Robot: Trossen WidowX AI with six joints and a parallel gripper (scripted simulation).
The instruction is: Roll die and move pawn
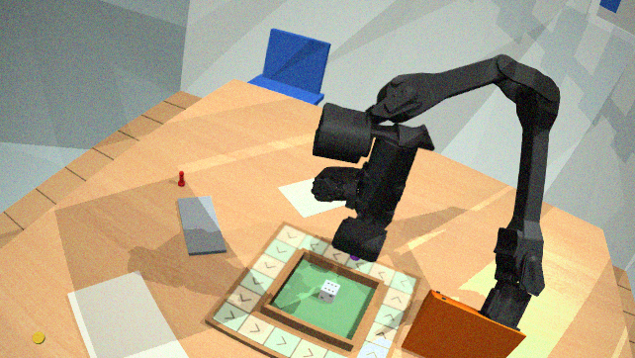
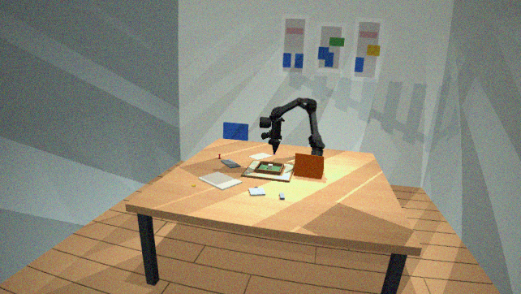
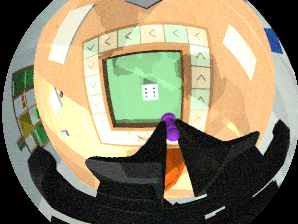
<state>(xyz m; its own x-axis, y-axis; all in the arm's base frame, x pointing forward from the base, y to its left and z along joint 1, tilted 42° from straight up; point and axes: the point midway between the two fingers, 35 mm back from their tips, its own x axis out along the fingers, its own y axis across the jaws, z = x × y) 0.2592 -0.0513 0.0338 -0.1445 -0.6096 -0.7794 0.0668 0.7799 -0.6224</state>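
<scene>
Now: gripper tip 80 mm above the white die, 20 mm to the right of it and 20 mm short of it. Round my gripper tip: green dice tray (100 mm below, 30 mm to the left, 20 mm ahead); purple pawn (10 mm above); pale sheet (250 mm to the right, 110 mm below, 110 mm ahead).
</scene>
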